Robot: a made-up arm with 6 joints.
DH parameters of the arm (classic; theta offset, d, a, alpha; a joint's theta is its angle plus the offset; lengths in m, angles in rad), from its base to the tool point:
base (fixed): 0.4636 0 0.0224 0
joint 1: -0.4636 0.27 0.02 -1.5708
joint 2: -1.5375 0 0.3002 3.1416
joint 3: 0.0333 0 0.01 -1.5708
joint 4: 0 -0.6 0.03 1.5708
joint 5: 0 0.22 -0.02 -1.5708
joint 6: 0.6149 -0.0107 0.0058 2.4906
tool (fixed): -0.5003 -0.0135 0 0
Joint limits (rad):
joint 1: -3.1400..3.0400
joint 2: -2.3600..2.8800
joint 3: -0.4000..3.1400
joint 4: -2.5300..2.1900
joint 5: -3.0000..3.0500
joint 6: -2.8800..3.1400
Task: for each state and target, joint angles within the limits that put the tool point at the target. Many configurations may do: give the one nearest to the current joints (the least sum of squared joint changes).
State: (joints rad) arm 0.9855 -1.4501 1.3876 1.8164 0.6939 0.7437
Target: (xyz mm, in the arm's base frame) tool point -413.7 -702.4 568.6
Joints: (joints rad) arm 1.0869 -0.7949 1.8829 1.7867 0.5348 0.7073
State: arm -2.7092 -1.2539 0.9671 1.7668 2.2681 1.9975
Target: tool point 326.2 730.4 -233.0
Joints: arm -1.9267 -1.8670 1.6036 1.5122 2.2912 2.0098
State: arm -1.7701 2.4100 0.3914 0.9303 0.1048 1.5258
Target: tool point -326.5 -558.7 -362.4
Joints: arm -1.9158 1.9170 0.6456 0.9154 0.0776 1.5282
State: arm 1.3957 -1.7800 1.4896 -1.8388 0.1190 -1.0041
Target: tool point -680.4 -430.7 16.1
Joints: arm 0.6720 -2.3600 1.1574 -2.0937 -0.1524 -0.9197
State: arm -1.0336 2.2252 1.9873 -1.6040 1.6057 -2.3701
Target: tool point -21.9 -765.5 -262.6
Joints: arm -1.5345 2.4892 2.3547 -1.3934 1.6163 -2.3193
